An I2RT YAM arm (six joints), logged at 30 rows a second.
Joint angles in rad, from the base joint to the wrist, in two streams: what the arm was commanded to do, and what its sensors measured. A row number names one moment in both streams.
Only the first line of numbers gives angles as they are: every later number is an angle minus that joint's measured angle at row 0.
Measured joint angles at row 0:
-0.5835, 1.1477, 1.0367, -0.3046, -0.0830, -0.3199
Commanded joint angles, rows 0 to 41:
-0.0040, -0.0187, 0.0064, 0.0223, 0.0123, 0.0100
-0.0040, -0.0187, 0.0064, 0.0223, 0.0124, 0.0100
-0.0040, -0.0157, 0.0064, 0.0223, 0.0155, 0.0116
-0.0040, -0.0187, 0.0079, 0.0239, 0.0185, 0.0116
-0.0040, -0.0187, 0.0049, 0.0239, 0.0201, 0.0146
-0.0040, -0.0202, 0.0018, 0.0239, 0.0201, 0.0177
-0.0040, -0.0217, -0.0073, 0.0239, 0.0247, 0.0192
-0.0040, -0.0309, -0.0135, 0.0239, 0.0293, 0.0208
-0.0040, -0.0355, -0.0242, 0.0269, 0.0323, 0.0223
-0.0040, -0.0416, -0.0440, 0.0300, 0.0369, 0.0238
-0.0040, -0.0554, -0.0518, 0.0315, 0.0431, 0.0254
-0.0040, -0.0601, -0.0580, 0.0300, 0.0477, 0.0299
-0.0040, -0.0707, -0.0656, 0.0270, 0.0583, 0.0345
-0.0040, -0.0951, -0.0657, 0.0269, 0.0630, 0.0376
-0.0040, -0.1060, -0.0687, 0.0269, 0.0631, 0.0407
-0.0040, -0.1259, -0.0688, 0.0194, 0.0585, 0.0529
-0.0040, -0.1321, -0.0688, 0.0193, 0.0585, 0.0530
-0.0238, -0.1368, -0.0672, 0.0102, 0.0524, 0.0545
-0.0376, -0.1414, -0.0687, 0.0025, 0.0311, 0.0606
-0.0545, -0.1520, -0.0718, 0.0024, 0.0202, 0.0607
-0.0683, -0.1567, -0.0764, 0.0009, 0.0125, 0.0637
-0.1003, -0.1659, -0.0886, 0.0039, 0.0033, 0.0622
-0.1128, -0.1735, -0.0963, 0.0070, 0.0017, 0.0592
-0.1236, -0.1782, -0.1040, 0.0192, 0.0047, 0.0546
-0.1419, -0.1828, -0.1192, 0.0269, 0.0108, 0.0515
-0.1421, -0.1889, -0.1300, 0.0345, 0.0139, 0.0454
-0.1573, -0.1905, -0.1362, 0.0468, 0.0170, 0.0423
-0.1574, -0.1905, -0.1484, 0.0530, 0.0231, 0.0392
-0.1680, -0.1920, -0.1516, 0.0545, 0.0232, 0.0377
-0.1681, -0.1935, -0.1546, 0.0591, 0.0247, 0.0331
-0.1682, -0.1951, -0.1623, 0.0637, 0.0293, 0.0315
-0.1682, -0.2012, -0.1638, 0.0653, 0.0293, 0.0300
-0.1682, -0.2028, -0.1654, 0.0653, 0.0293, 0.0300
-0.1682, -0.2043, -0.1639, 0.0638, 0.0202, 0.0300
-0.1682, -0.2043, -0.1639, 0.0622, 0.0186, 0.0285
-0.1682, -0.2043, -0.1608, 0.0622, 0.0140, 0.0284
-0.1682, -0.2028, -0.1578, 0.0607, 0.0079, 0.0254
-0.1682, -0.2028, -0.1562, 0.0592, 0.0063, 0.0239
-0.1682, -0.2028, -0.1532, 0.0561, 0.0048, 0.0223
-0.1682, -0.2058, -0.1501, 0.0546, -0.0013, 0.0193
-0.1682, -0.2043, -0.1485, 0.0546, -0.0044, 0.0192
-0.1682, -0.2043, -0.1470, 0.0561, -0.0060, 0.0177
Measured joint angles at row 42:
-0.1629, -0.1774, -0.1610, 0.0248, 0.0149, 0.0294
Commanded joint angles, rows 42 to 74:
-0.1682, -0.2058, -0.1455, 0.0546, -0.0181, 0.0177
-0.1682, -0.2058, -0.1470, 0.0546, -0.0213, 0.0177
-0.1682, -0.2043, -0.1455, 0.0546, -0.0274, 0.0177
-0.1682, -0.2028, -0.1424, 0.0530, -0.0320, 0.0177
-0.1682, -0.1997, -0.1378, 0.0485, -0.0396, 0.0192
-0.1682, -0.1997, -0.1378, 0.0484, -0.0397, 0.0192
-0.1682, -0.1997, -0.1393, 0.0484, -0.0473, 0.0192
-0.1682, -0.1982, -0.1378, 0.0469, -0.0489, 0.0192
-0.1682, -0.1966, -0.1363, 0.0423, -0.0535, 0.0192
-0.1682, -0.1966, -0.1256, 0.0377, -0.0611, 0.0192
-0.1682, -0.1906, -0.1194, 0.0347, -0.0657, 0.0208
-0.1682, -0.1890, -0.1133, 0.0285, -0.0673, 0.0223
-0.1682, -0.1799, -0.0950, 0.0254, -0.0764, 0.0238
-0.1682, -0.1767, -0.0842, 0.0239, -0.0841, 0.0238
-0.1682, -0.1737, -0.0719, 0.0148, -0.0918, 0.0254
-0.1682, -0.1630, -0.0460, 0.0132, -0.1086, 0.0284
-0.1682, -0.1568, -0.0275, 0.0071, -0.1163, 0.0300
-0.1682, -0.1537, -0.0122, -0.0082, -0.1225, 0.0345
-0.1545, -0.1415, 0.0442, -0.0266, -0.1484, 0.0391
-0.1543, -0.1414, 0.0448, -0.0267, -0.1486, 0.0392
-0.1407, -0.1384, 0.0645, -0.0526, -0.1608, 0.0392
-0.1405, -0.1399, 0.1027, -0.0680, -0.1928, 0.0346
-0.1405, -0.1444, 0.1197, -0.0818, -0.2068, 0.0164
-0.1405, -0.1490, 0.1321, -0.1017, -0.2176, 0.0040
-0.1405, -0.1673, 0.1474, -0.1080, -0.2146, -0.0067
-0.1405, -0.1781, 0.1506, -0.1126, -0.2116, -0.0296
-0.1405, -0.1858, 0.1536, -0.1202, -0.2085, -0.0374
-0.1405, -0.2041, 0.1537, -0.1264, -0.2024, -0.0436
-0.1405, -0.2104, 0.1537, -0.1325, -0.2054, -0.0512
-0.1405, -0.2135, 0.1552, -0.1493, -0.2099, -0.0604
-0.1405, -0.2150, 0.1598, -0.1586, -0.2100, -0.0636
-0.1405, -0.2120, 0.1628, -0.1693, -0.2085, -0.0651
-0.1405, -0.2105, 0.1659, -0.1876, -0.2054, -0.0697
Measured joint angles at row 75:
-0.1430, -0.2056, 0.1274, -0.1358, -0.1888, -0.0385
